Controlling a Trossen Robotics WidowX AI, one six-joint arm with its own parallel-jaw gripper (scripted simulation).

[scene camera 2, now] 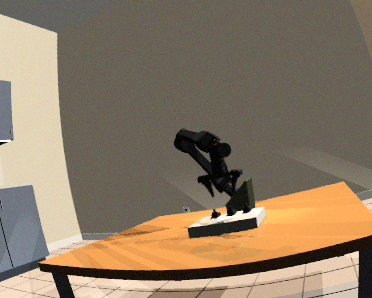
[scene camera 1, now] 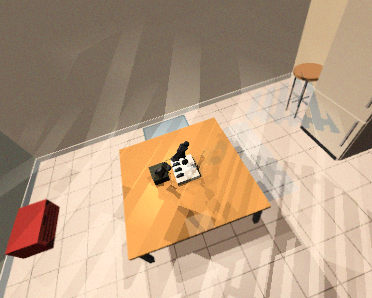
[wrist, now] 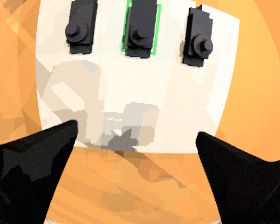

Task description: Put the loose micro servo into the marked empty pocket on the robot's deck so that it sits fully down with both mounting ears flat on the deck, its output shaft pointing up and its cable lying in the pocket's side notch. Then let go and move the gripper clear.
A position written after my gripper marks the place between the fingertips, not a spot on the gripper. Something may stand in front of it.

My gripper (wrist: 139, 132) is open and holds nothing. Also in view: a deck (scene camera 2: 225, 224).
The deck is seen too in the wrist view (wrist: 152, 104).
